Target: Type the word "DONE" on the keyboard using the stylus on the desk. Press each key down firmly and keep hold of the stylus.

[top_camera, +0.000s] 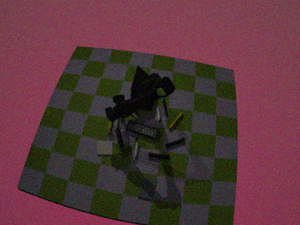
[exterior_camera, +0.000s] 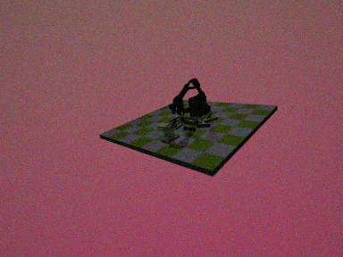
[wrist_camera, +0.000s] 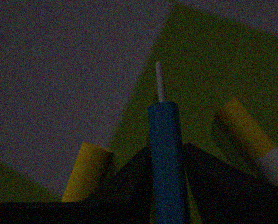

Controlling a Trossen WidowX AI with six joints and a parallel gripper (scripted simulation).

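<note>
My gripper tip is now 40 mm past the thin grey tip and 30 mm to the left of it. The rest, counted from my gripper tip: dark blue stylus: 10 mm behind, 10 mm to the right; then pale note pad: 270 mm ahead, 10 mm to the right, 10 mm below; then grey slab: 450 mm ahead, 290 mm to the left, 10 mm below.
</note>
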